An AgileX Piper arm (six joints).
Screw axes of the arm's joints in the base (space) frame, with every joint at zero. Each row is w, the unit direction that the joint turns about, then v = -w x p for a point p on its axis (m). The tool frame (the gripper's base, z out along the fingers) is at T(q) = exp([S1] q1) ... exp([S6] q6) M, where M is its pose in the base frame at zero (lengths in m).
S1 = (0, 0, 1, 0.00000, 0.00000, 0.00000)
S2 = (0, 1, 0, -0.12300, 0.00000, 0.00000)
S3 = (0, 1, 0, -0.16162, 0.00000, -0.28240)
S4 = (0.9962, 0, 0.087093, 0.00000, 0.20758, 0.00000)
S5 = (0, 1, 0, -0.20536, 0.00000, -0.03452)
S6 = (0.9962, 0, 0.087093, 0.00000, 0.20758, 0.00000)
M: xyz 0.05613 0.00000 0.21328 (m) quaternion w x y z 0.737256 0 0.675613 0
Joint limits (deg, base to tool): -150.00..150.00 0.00..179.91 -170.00..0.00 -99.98..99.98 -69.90..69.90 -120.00..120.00
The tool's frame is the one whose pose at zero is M.
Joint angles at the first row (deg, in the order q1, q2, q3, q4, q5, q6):
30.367 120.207 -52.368 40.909 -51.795 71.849
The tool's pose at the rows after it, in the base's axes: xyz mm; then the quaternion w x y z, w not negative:
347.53 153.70 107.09 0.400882 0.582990 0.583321 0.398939
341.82 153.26 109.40 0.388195 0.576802 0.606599 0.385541
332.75 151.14 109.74 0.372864 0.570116 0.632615 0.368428
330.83 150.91 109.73 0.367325 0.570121 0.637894 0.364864
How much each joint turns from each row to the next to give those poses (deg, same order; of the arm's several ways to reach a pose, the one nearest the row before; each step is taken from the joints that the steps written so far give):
-0.001 -1.547 1.260 -0.058 5.442 -0.858
0.000 -1.662 1.146 -0.172 3.210 -2.122
0.000 -1.834 1.947 -0.285 3.266 -2.006
0.000 -0.400 0.344 -0.001 0.974 -0.285

